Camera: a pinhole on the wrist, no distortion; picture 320 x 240 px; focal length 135.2 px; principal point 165.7 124.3 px. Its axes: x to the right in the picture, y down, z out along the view. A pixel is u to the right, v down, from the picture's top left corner.
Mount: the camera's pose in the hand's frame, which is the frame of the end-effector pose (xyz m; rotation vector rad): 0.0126 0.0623 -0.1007 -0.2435 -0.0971 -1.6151
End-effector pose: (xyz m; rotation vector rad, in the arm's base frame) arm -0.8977 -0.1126 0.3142 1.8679 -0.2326 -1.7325
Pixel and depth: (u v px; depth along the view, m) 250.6 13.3 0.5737
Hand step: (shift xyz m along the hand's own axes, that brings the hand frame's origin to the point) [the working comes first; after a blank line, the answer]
In the camera's frame: 0.3603 -0.4710 0.5737

-0.4150 -0.1391 0.5756
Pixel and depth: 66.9 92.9 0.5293
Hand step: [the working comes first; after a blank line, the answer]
In the camera's frame: -0.3868 -0.1229 0.5293

-0.0420 0.5589 0.3413
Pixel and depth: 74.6 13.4 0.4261
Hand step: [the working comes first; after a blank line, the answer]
In the camera's frame: -0.2871 -0.3495 0.4261

-0.2815 0.4538 0.2819
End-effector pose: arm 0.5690 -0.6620 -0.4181 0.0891 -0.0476 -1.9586
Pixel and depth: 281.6 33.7 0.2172
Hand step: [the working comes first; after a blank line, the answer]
In the camera's frame: 0.1862 -0.1455 0.2172

-0.1188 -0.0646 0.1633
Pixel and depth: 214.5 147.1 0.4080
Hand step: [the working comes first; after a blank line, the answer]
In the camera's frame: 0.1473 0.0688 0.4080

0.1146 0.0004 0.3220
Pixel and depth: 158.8 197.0 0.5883
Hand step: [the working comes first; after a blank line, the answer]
In the camera's frame: -0.0300 0.3163 0.5883

0.3857 0.1962 0.4378
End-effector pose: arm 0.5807 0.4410 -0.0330 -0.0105 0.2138 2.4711
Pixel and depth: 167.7 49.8 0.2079
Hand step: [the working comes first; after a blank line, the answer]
In the camera's frame: 0.0031 -0.1146 0.2079

-0.0812 0.1102 0.1120
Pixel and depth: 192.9 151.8 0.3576
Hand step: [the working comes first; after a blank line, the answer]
In the camera's frame: 0.0719 0.0727 0.3576

0.1167 0.0631 0.2564
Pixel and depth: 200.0 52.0 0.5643
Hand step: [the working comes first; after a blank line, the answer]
In the camera's frame: 0.1432 -0.3018 0.5643

-0.2386 0.0603 0.5050
